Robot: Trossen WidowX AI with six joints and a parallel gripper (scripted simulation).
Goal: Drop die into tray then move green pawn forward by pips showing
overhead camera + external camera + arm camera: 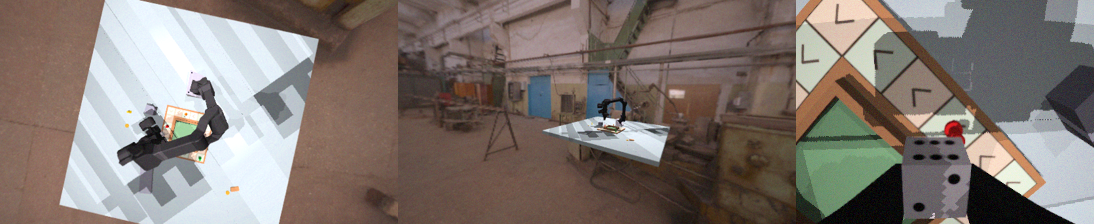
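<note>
My gripper tip is 10 cm short of the green pawn, 23 cm to the right of it and 9 cm above it. Also, from my gripper tip: green tray 1 cm behind, 11 cm to the left, 11 cm below; red pawn 3 cm behind, 9 cm below; grey die right at my gripper tip.
</note>
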